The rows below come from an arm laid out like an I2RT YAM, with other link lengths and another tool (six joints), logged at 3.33 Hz.
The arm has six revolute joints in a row. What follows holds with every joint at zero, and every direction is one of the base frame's.
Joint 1 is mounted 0.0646 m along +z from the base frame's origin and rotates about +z.
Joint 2 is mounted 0.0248 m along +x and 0.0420 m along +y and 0.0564 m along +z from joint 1 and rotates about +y.
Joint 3 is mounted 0.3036 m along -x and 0.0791 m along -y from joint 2 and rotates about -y.
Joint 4 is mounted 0.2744 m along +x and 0.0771 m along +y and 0.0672 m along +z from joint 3 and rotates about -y.
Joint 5 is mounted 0.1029 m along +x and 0.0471 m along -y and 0.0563 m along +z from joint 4 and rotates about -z.
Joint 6 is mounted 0.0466 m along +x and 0.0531 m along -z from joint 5 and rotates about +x.
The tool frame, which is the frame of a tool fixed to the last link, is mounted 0.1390 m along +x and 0.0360 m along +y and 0.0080 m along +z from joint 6; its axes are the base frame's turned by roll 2.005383, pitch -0.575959 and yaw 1.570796 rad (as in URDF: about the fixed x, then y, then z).
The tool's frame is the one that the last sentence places.
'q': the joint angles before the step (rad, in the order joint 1, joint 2, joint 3, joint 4, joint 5, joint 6). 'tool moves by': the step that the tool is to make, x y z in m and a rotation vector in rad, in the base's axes. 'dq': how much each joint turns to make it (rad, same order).
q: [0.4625 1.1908 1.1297 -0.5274 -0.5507 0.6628]
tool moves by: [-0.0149 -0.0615 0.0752 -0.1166 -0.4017 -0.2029]
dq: [-0.0148 -0.2421 0.0069 -0.0078 0.2946 -0.1792]
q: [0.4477 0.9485 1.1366 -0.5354 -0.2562 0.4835]
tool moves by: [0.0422 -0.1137 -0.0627 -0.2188 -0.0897 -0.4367]
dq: [-0.1771 -0.1300 -0.2345 0.0991 0.3257 -0.1316]
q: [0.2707 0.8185 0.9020 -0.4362 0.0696 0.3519]
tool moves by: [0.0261 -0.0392 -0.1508 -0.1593 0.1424 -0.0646]
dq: [-0.1240 0.0930 -0.3400 0.2701 -0.0003 -0.1396]
